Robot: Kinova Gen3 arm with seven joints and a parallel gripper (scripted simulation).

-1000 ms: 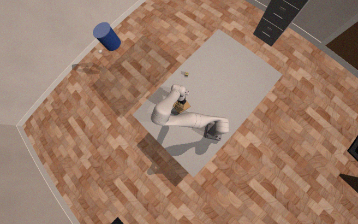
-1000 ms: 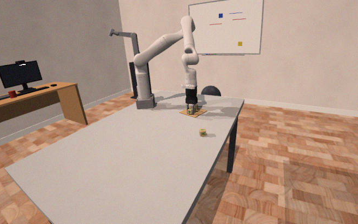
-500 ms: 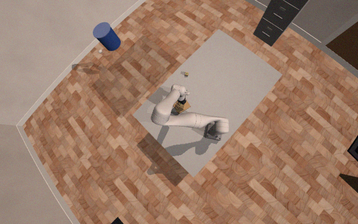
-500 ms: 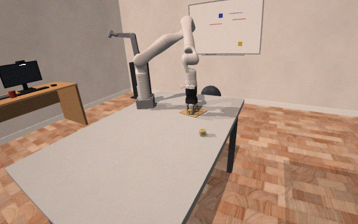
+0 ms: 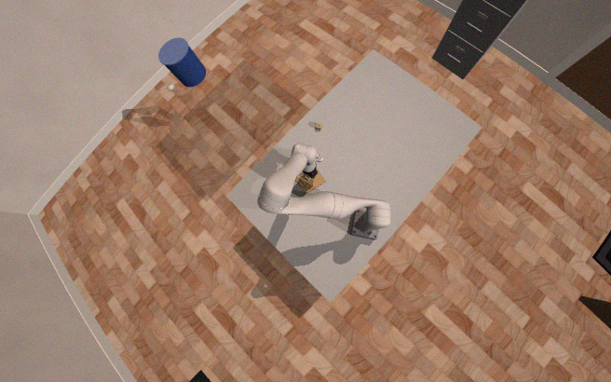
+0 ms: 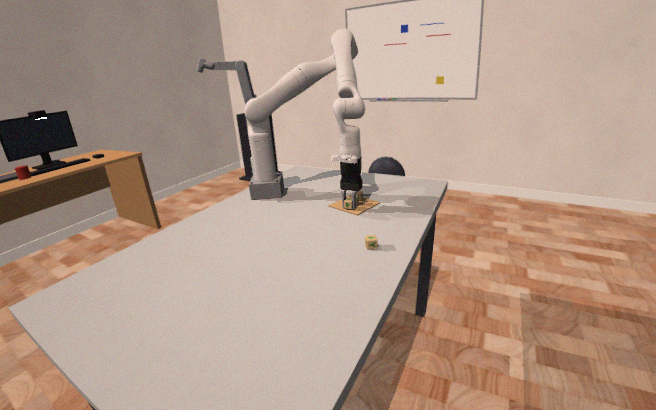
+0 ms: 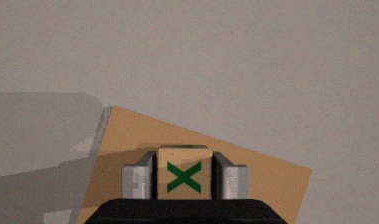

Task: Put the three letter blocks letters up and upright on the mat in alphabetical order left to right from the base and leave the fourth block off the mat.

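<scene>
Now: the X block right at my hand. Also, from my hand: tan mat: 5 cm to the left, 2 cm below.
</scene>
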